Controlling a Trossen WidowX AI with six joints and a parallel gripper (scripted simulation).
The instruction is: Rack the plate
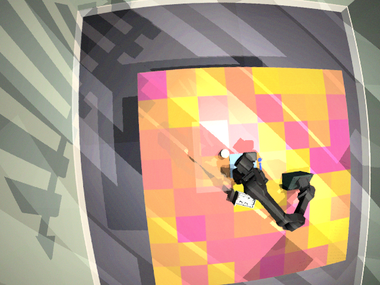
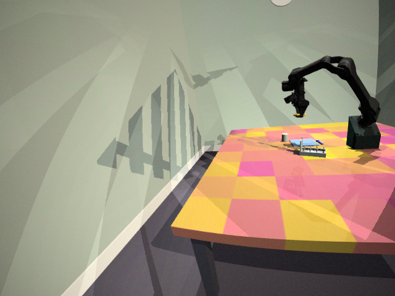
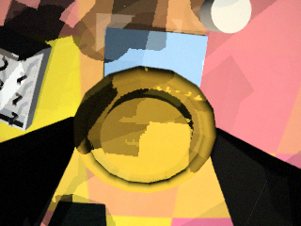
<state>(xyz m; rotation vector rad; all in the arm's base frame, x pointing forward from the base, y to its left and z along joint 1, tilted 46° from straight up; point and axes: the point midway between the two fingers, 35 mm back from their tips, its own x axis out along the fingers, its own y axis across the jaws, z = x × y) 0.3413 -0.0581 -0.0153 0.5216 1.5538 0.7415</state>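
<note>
Right now the dish rack is 180 mm to the left of my gripper tip, 150 mm below it and 50 mm behind it. From my gripper tip the other things lie so: blue utensil: 170 mm below, 120 mm behind, 30 mm to the right; then cup: 150 mm below, 90 mm ahead, 80 mm to the right; then yellow plate: 10 mm above.
</note>
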